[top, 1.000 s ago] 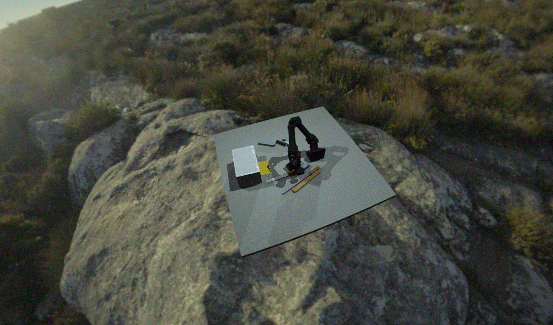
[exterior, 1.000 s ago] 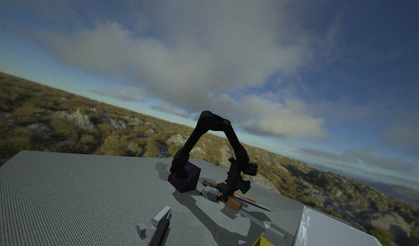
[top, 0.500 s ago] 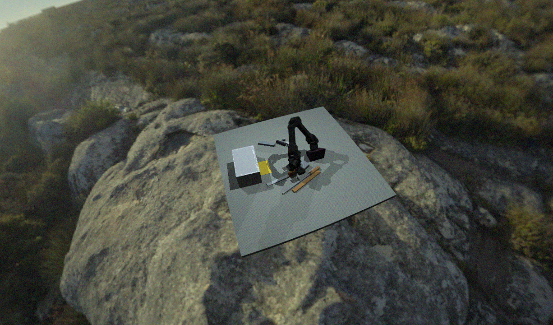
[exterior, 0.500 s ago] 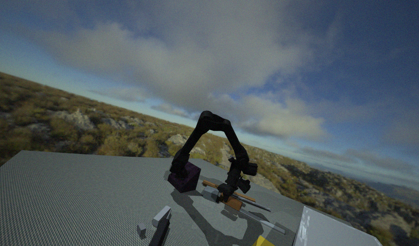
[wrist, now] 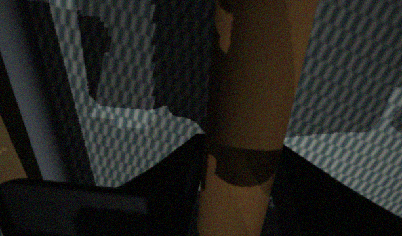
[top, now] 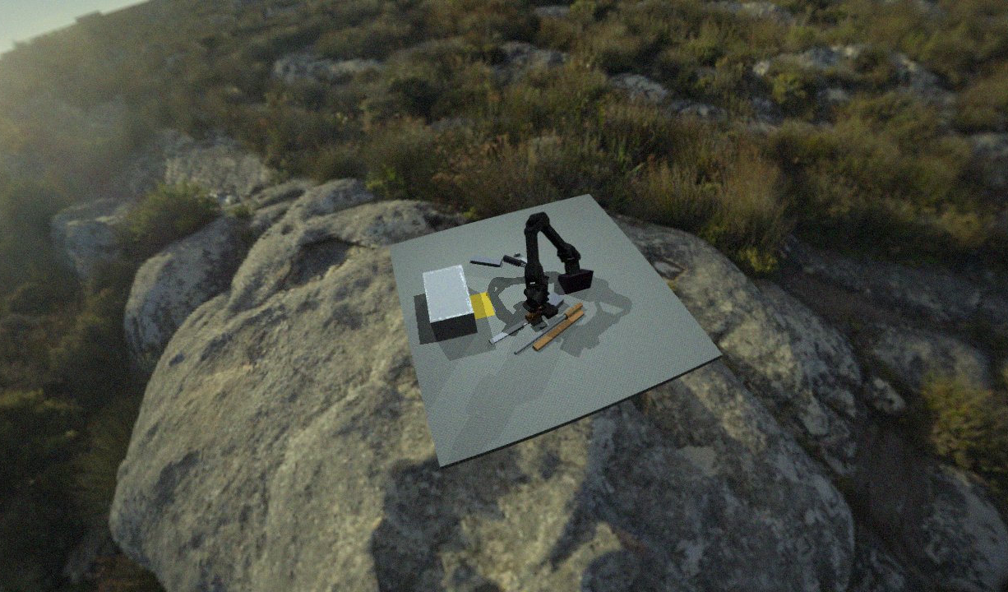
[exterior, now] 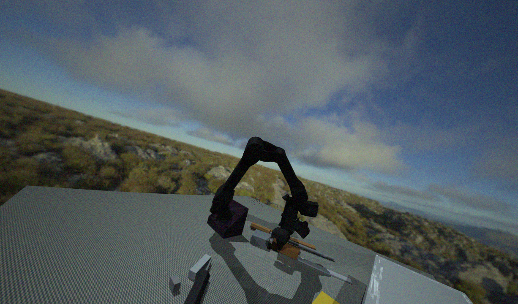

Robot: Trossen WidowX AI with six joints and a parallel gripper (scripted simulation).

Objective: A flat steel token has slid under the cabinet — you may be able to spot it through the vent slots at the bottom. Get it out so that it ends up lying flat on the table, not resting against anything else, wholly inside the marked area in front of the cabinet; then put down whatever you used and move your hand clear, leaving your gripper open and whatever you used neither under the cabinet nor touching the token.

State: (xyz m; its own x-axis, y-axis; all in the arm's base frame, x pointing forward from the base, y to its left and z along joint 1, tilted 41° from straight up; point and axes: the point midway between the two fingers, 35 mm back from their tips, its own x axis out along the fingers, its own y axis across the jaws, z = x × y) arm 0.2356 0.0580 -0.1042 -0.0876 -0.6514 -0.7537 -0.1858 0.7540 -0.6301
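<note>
The grey bar lies 8 cm behind my gripper tip and 32 cm to the right of it. Also, from my gripper tip: grey block (8 cm behind, 3 cm to the right, 1 cm above); small grey cube (6 cm behind, 40 cm to the right); wooden stick (4 cm behind, 12 cm to the left).
</note>
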